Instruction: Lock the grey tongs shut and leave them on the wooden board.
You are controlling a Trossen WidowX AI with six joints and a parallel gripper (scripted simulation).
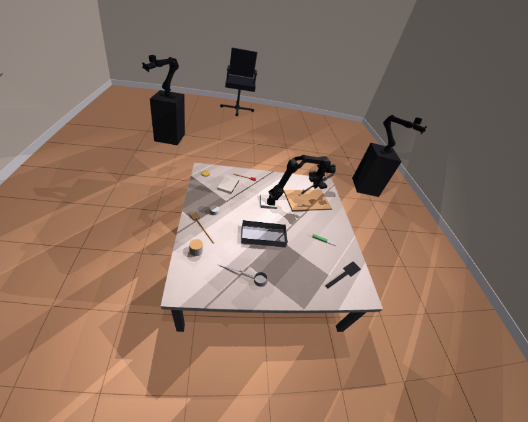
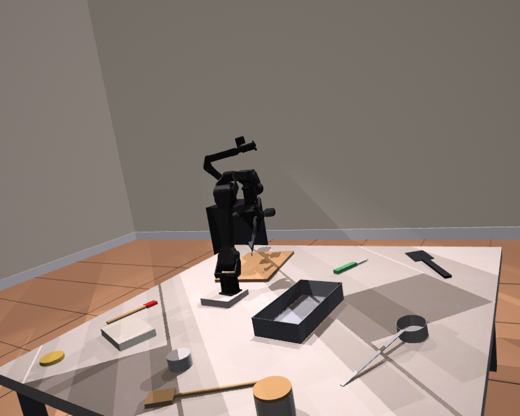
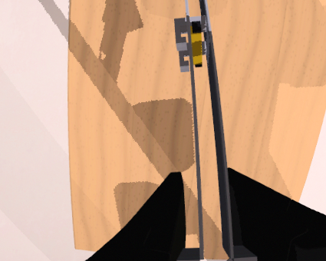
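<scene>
Right now the yellow lock piece is 2 cm ahead of my gripper tip and 4 cm to the right of it. Round my gripper tip: wooden board 2 cm behind, 1 cm to the right, 15 cm below; red-tipped stick 17 cm behind, 53 cm to the right, 15 cm below; green-handled tool 39 cm ahead, 10 cm to the left, 15 cm below.
</scene>
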